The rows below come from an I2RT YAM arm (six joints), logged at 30 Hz.
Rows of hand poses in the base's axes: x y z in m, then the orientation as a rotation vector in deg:
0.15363 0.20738 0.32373 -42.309 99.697 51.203
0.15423 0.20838 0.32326 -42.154 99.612 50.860
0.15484 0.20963 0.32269 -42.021 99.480 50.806
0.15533 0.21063 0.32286 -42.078 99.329 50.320
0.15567 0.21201 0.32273 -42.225 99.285 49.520
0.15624 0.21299 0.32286 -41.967 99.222 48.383
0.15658 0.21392 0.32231 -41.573 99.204 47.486
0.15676 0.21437 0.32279 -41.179 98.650 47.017
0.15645 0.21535 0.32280 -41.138 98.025 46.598
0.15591 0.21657 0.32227 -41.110 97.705 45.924
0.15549 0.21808 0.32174 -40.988 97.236 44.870
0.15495 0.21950 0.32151 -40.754 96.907 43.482
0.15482 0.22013 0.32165 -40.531 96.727 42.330
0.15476 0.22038 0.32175 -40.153 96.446 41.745
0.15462 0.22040 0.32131 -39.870 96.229 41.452
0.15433 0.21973 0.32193 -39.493 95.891 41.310
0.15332 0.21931 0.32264 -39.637 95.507 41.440
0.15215 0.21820 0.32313 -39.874 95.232 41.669
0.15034 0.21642 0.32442 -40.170 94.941 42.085
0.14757 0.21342 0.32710 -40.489 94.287 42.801
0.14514 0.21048 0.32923 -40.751 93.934 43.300
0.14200 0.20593 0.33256 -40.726 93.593 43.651
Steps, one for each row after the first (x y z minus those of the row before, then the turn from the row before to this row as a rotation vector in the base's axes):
0.00060 0.00100 -0.00047 -0.058 -0.207 -0.281
0.00061 0.00125 -0.00057 0.100 -0.116 -0.113
0.00049 0.00100 0.00017 -0.204 -0.354 -0.209
0.00034 0.00138 -0.00013 -0.461 -0.420 -0.317
0.00057 0.00098 0.00013 -0.427 -0.535 -0.768
0.00034 0.00093 -0.00055 -0.259 -0.370 -0.738
0.00018 0.00045 0.00048 0.207 -0.625 -0.483
-0.00031 0.00098 0.00001 0.086 -0.705 -0.212
-0.00054 0.00122 -0.00053 -0.193 -0.562 -0.358
-0.00042 0.00151 -0.00053 -0.279 -0.842 -0.615
-0.00054 0.00142 -0.00023 -0.463 -0.853 -0.881
-0.00013 0.00063 0.00014 -0.414 -0.622 -0.759
-0.00006 0.00025 0.00010 0.011 -0.450 -0.549
-0.00014 0.00002 -0.00044 0.088 -0.281 -0.332
-0.00029 -0.00067 0.00062 0.270 -0.313 -0.303
-0.00101 -0.00042 0.00071 0.152 -0.292 0.200
-0.00117 -0.00111 0.00049 0.108 -0.166 0.308
-0.00181 -0.00178 0.00129 0.182 -0.106 0.453
-0.00277 -0.00300 0.00268 0.481 -0.291 0.667
-0.00243 -0.00294 0.00213 0.268 -0.117 0.484
-0.00314 -0.00455 0.00333 0.344 -0.137 0.209

